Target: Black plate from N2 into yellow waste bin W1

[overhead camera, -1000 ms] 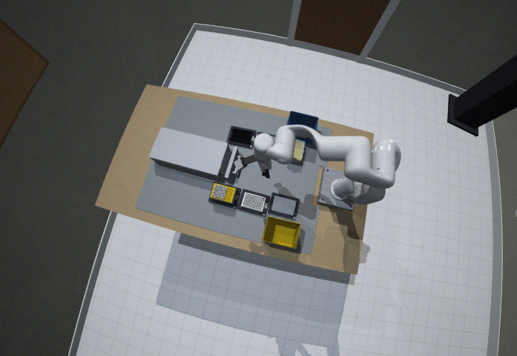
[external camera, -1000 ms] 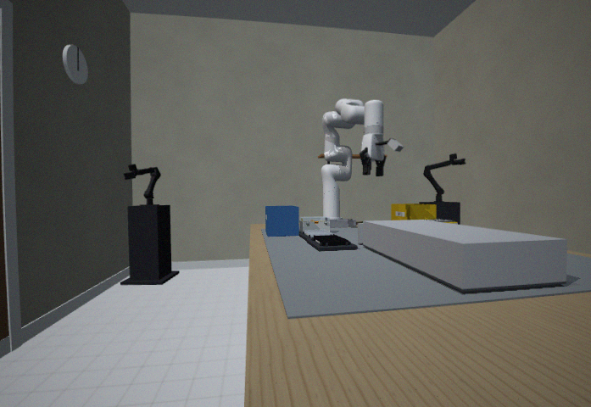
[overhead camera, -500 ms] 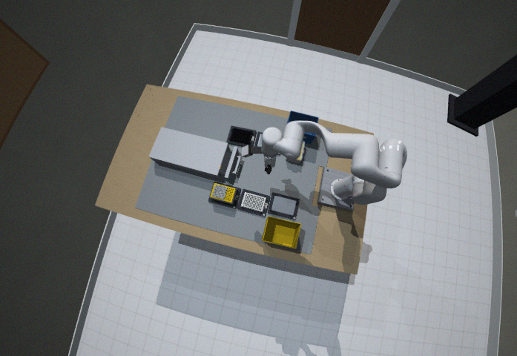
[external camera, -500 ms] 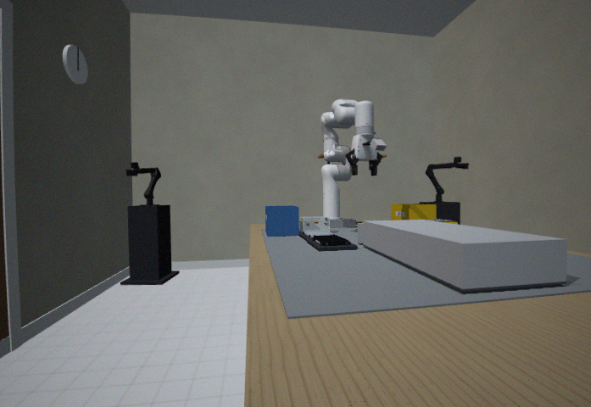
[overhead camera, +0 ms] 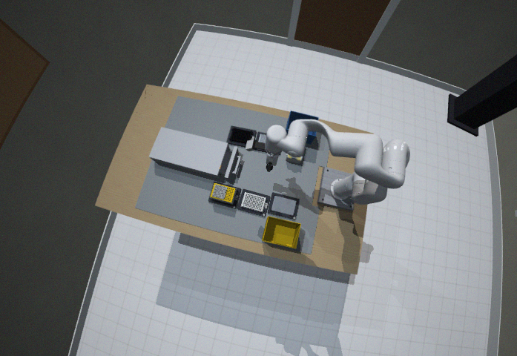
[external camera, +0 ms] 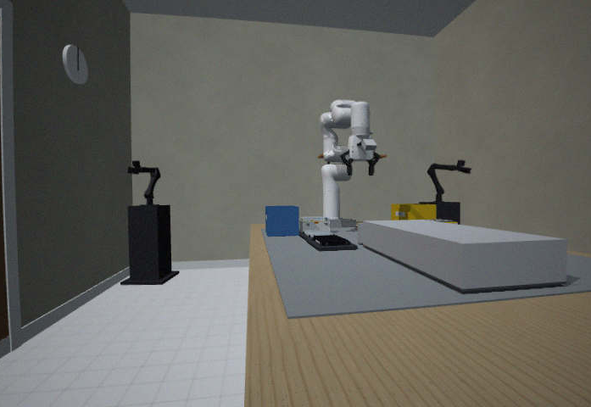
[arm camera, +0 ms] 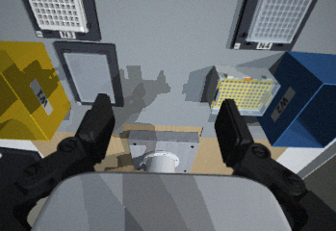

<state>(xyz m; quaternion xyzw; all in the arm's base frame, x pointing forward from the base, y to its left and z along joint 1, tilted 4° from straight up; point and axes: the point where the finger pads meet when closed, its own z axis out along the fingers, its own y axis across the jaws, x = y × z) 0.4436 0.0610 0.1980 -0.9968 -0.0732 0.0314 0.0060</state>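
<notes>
Right now my hand is 24 cm short of the black plate, 16 cm to the left of it and 24 cm above it. Also, from my hand: drawer 33 cm ahead, 5 cm to the left, 23 cm below; yellow plate 18 cm ahead, 21 cm to the left, 20 cm below; nest 24 cm ahead, 16 cm to the right, 25 cm below.
</notes>
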